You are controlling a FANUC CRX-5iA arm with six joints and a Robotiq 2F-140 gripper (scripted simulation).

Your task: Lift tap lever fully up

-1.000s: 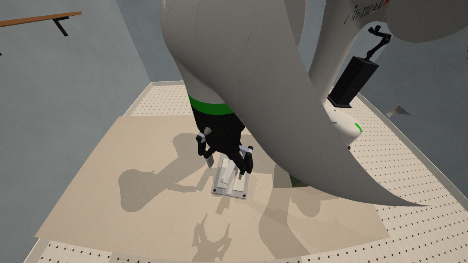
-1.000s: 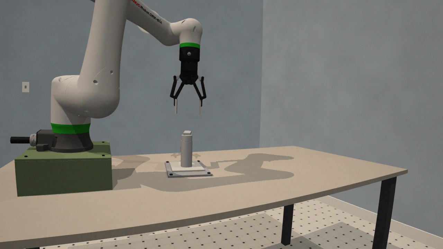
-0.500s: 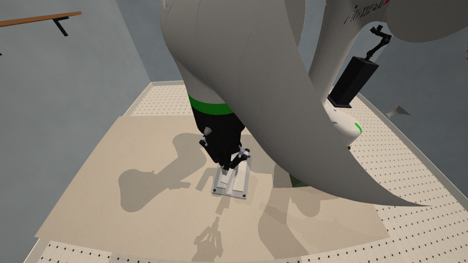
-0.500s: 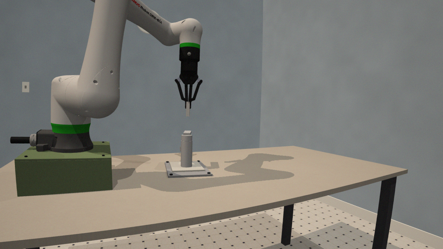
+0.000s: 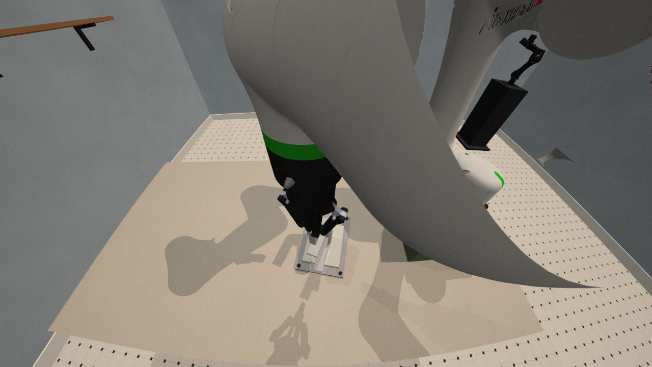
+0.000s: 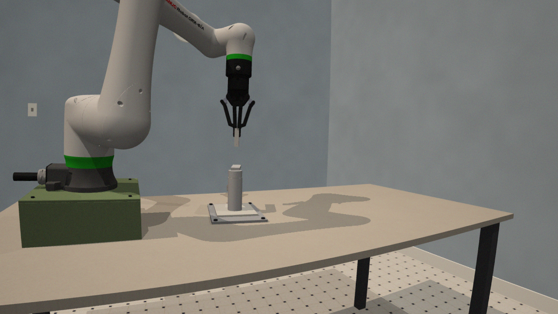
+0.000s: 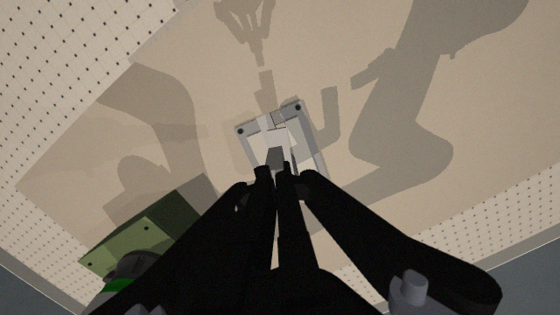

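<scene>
Right now the lever is 10 mm behind my hand, 30 mm to the right of it and 100 mm below it. The rest, counted from my hand: tap (20 mm behind, 50 mm to the right, 160 mm below).
</scene>
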